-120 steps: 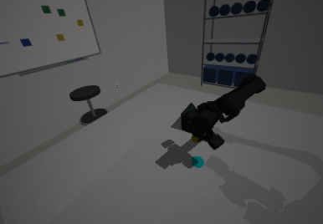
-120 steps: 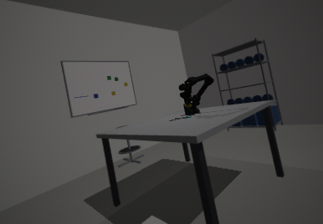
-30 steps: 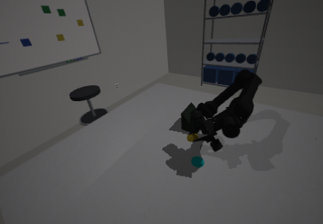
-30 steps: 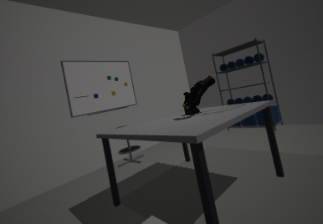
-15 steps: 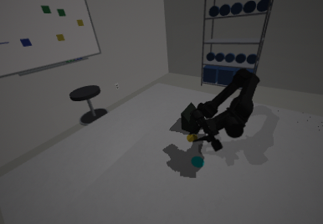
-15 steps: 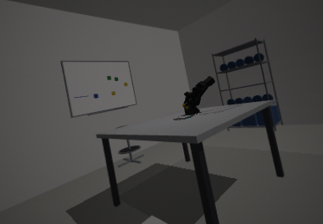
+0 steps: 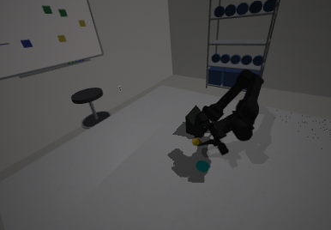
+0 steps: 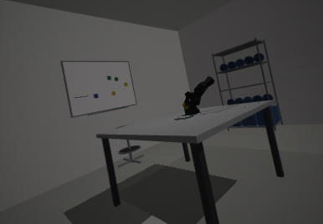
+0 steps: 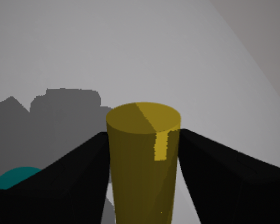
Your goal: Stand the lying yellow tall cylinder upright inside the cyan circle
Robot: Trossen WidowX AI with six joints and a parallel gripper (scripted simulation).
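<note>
Right now the cyan circle is 40 mm to the left of my gripper tip and 130 mm below it. Round my gripper tip: yellow tall cylinder: 10 mm behind, 10 mm below.
</note>
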